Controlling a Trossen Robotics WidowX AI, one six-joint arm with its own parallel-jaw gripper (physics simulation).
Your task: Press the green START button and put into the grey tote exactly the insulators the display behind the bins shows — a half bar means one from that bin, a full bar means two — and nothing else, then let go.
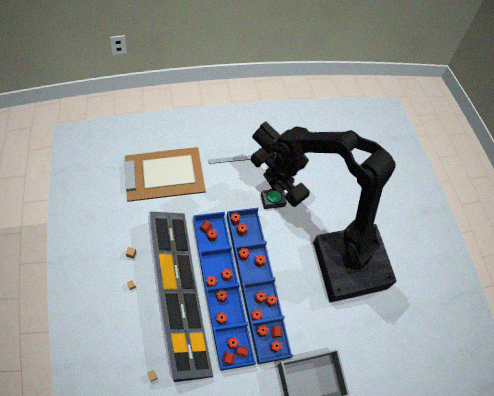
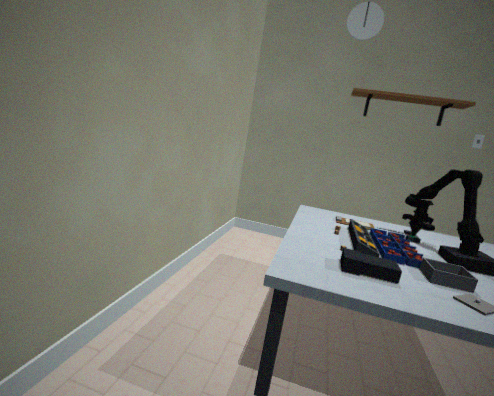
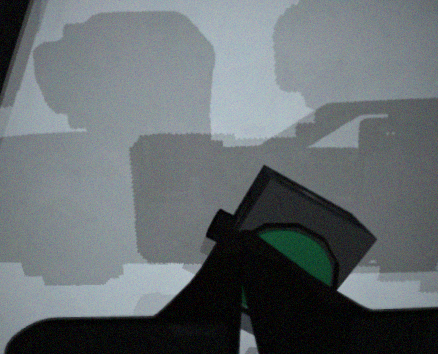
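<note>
The green START button (image 1: 274, 196) (image 3: 300, 255) sits low in its dark housing. My gripper (image 1: 278, 188) (image 2: 414, 234) (image 3: 239, 241) is shut and empty, its fingertips at the button and partly hiding it. The display (image 1: 181, 295) (image 2: 356, 231) is lit: the second row from the top has a full yellow bar (image 1: 168, 271) at left; the bottom row has two half bars (image 1: 179, 343) (image 1: 198, 341). Two columns of blue bins (image 1: 215, 261) (image 1: 256, 272) hold orange-red holed insulators (image 1: 227, 274) (image 1: 260, 260) and red blocks (image 1: 277, 331). The grey tote (image 1: 341, 372) (image 2: 447, 274) shows no insulator in its visible part.
A brown clipboard (image 1: 200, 172) and a thin grey strip (image 1: 227, 160) lie beyond the bins. Small wooden cubes (image 1: 131, 252) (image 1: 131, 284) (image 1: 152, 375) lie left of the display. A black box (image 2: 370, 266) and a flat light plate (image 2: 475, 303) are near the table edge.
</note>
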